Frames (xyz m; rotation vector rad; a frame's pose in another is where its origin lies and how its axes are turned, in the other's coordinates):
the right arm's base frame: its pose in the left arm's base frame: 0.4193 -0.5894 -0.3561 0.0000 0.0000 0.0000
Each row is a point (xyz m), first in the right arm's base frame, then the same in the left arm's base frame.
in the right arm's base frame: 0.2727 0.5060 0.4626
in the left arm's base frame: 0.6920 -0.0834 0.1065
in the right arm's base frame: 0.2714 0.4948 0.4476
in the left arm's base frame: 0.6907 -0.0946 0.0915
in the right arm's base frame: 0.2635 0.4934 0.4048
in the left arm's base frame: 0.6828 -0.0960 0.0487
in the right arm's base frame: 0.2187 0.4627 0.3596
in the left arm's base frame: 0.6380 -0.1267 0.0035
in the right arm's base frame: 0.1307 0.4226 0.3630
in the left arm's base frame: 0.5500 -0.1668 0.0069
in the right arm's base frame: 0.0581 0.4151 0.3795
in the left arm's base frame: 0.4774 -0.1743 0.0234
